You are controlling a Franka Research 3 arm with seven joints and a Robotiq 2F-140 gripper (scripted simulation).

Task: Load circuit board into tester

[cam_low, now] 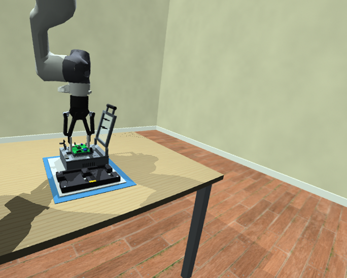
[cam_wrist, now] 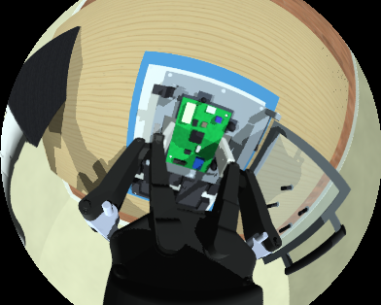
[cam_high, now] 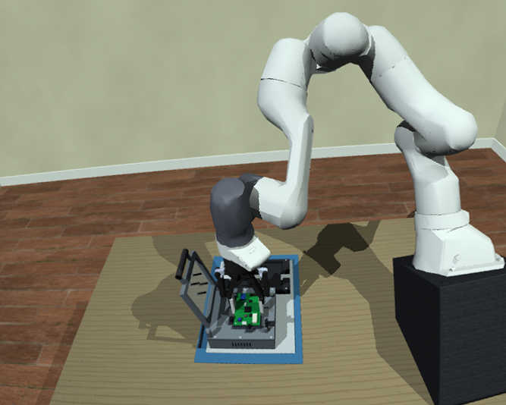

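The green circuit board is 2 cm below my hand. The rest, counted from my hand: lid 12 cm ahead, 8 cm above, 1 cm to the left.
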